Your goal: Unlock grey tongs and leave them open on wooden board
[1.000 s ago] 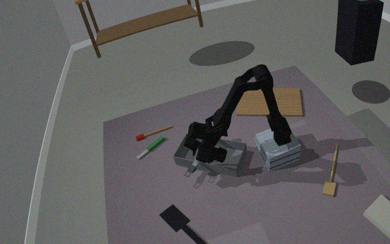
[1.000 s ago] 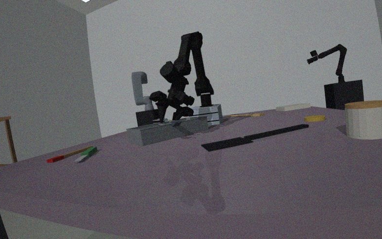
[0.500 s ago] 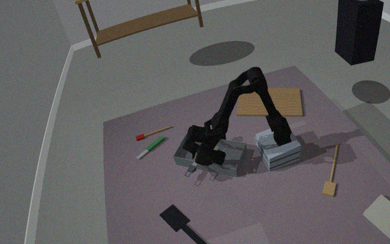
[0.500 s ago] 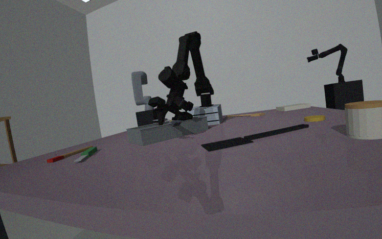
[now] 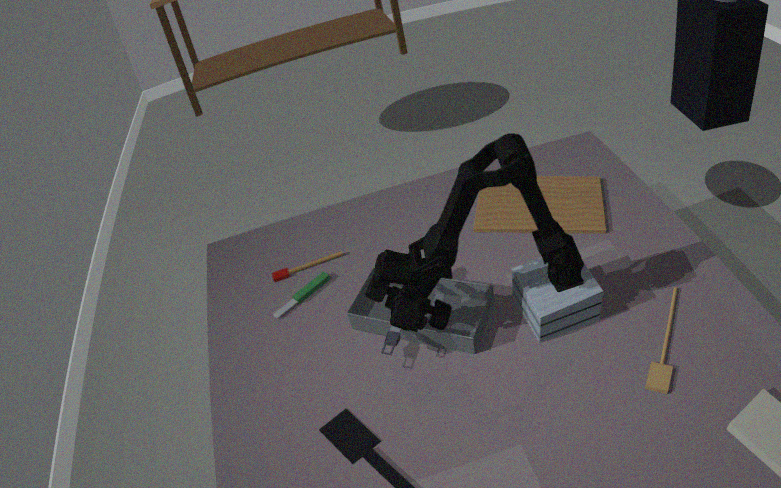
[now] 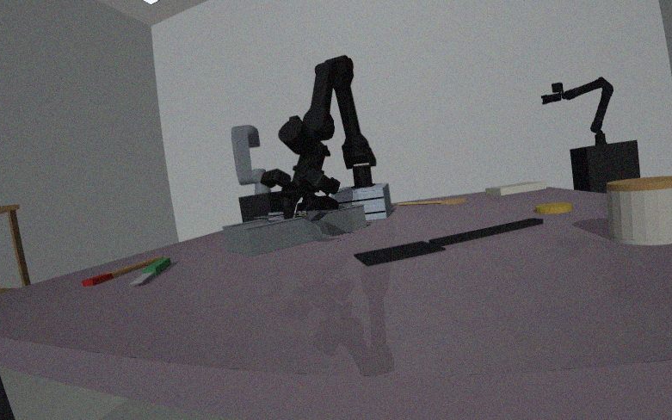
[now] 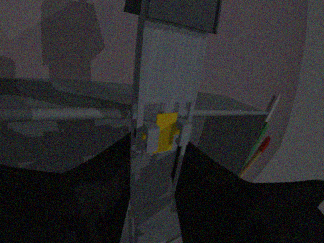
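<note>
My gripper tip is now 6 cm past the grey roasting tin and 2 cm to the left of it. Also, from my gripper tip: black spatula 32 cm to the left, 11 cm ahead, 3 cm below; then yellow lock piece 3 cm to the left, 3 cm above, 1 cm behind; then green-handled tool 23 cm ahead, 18 cm to the right, 3 cm below.
</note>
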